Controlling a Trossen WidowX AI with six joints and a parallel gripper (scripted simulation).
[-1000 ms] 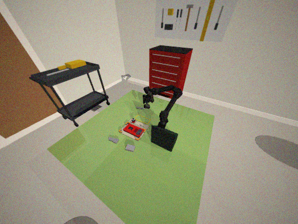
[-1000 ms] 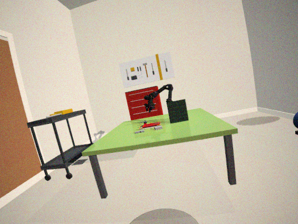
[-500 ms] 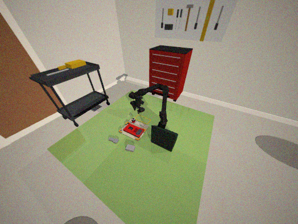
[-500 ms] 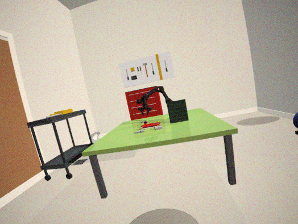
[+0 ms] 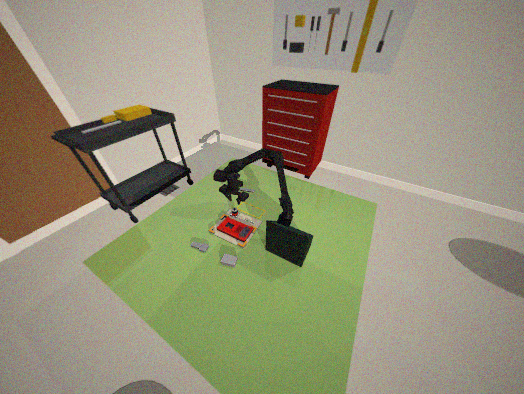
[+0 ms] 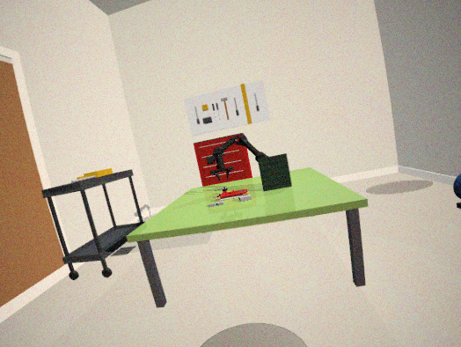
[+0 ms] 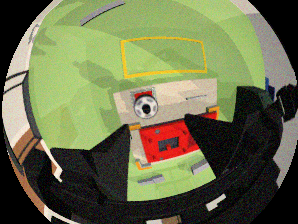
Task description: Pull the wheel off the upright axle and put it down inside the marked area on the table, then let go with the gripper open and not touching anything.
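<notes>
Now: the wheel 7 cm below my gripper tip and 1 cm ahead of it.
</notes>
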